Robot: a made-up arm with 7 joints. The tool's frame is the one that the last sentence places.
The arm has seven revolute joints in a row. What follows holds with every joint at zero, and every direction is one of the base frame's. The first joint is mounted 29.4 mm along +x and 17 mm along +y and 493.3 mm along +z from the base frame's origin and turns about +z. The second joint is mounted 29.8 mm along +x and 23.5 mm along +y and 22.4 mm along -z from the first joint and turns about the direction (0, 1, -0.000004). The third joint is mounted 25.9 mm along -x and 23.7 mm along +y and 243.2 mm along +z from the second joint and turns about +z. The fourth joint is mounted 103.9 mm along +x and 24.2 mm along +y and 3.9 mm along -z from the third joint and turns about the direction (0, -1, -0.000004). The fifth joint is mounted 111 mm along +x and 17.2 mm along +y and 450.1 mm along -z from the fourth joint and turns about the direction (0, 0.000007, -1). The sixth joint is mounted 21.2 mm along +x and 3.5 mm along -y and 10.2 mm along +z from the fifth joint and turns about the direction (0, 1, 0.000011). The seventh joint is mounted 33.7 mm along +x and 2.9 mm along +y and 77.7 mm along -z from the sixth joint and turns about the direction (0, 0.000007, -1). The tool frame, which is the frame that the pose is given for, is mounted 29.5 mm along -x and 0.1 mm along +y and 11.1 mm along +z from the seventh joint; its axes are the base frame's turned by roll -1.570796, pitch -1.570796 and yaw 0 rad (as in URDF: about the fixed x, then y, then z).
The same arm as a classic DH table. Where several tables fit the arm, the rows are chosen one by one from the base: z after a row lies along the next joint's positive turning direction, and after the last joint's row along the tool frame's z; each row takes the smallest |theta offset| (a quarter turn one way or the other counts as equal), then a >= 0, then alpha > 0; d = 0 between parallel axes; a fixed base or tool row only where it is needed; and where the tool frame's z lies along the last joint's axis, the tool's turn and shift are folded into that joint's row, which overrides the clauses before.
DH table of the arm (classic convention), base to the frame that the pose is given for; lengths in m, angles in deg. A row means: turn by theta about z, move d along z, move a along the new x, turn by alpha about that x. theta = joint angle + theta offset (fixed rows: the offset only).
base (fixed): theta_offset 30.04, d 0, a 0.034, alpha 0
joint 1: theta_offset -30.04, d 0.4709, a 0.0298, alpha -90
joint 2: theta_offset 0, d 0.0472, a -0.0259, alpha 90
joint 3: theta_offset 0, d 0.2393, a 0.1039, alpha 90
joint 4: theta_offset 0, d -0.0414, a 0.111, alpha 90
joint 5: theta_offset 0, d 0.4399, a 0.0212, alpha 90
joint 6: theta_offset 0, d -0.0006, a 0.0337, alpha -90
joint 7: theta_offset 0, d 0.0666, a -0.0295, alpha 90
tool (fixed): theta_offset -90, d 0.0001, a 0, alpha 0

